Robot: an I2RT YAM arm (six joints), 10 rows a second.
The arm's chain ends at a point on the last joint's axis. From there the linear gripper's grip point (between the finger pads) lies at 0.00 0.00 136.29 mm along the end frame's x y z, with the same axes.
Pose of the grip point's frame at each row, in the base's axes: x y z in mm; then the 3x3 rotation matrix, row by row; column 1 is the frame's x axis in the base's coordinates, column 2 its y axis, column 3 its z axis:
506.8 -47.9 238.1; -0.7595 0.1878 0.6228; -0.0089 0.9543 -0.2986; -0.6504 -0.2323 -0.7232
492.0 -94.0 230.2; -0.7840 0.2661 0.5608; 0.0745 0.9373 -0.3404; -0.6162 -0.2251 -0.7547
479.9 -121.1 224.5; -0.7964 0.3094 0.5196; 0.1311 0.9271 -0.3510; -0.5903 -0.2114 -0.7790
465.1 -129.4 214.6; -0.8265 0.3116 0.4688; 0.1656 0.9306 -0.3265; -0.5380 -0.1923 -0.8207
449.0 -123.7 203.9; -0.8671 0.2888 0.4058; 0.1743 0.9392 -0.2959; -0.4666 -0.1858 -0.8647
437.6 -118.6 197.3; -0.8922 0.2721 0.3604; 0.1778 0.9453 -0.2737; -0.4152 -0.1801 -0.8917
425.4 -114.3 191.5; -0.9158 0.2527 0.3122; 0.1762 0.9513 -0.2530; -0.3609 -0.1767 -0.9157
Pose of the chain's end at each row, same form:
421.9 -7.2 336.7; -0.7595 0.1878 0.6228; -0.0089 0.9543 -0.2986; -0.6504 -0.2323 -0.7232
415.6 -47.6 333.1; -0.7840 0.2661 0.5608; 0.0745 0.9373 -0.3404; -0.6162 -0.2251 -0.7547
409.1 -73.3 330.7; -0.7964 0.3094 0.5196; 0.1311 0.9271 -0.3510; -0.5903 -0.2114 -0.7790
401.2 -84.9 326.5; -0.8265 0.3116 0.4688; 0.1656 0.9306 -0.3265; -0.5380 -0.1923 -0.8207
393.7 -83.4 321.7; -0.8671 0.2888 0.4058; 0.1743 0.9392 -0.2959; -0.4666 -0.1858 -0.8647
388.5 -81.3 318.8; -0.8922 0.2721 0.3604; 0.1778 0.9453 -0.2737; -0.4152 -0.1801 -0.8917
382.9 -79.8 316.3; -0.9158 0.2527 0.3122; 0.1762 0.9513 -0.2530; -0.3609 -0.1767 -0.9157

